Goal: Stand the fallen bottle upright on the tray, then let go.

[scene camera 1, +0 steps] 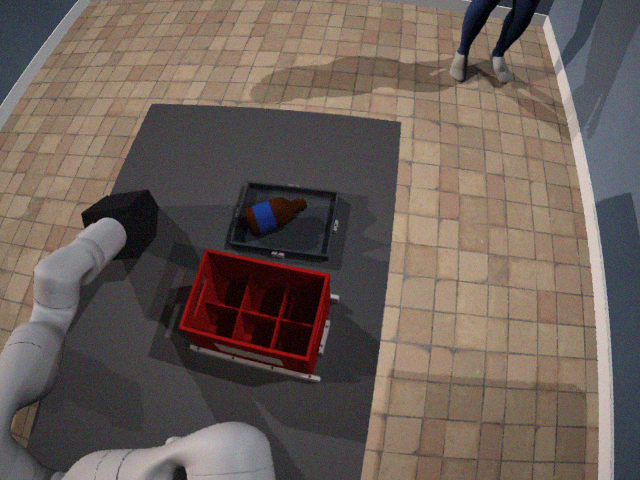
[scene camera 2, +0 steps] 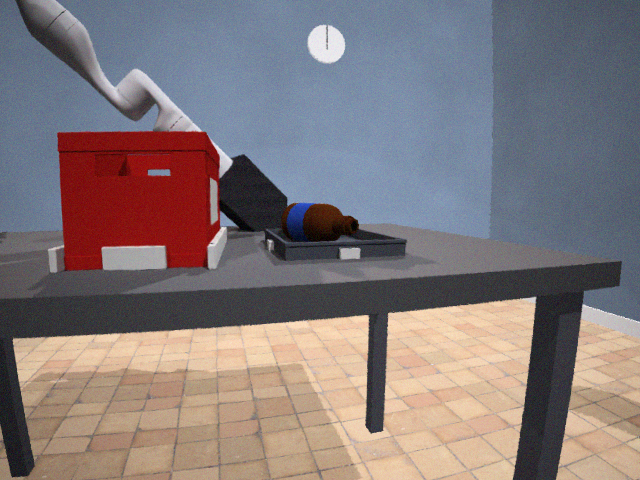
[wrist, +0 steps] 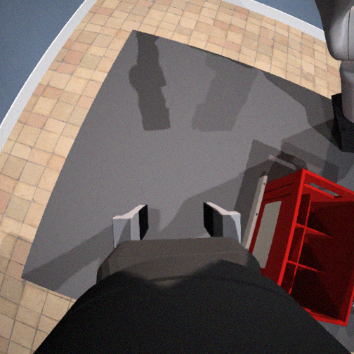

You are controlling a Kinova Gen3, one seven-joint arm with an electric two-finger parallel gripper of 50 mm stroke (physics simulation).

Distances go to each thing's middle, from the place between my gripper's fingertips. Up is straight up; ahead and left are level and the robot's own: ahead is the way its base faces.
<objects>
Now: hand 20 mm short of the red crate (scene camera 2: pixel 107 198), 320 mm to the right of it and 250 mm above it. Also, from my hand: brown bottle (scene camera 2: pixel 309 222) (40 mm ahead, 600 mm to the left, 290 mm below); then dark tray (scene camera 1: pixel 309 235) (60 mm ahead, 600 mm to the left, 320 mm below).
</objects>
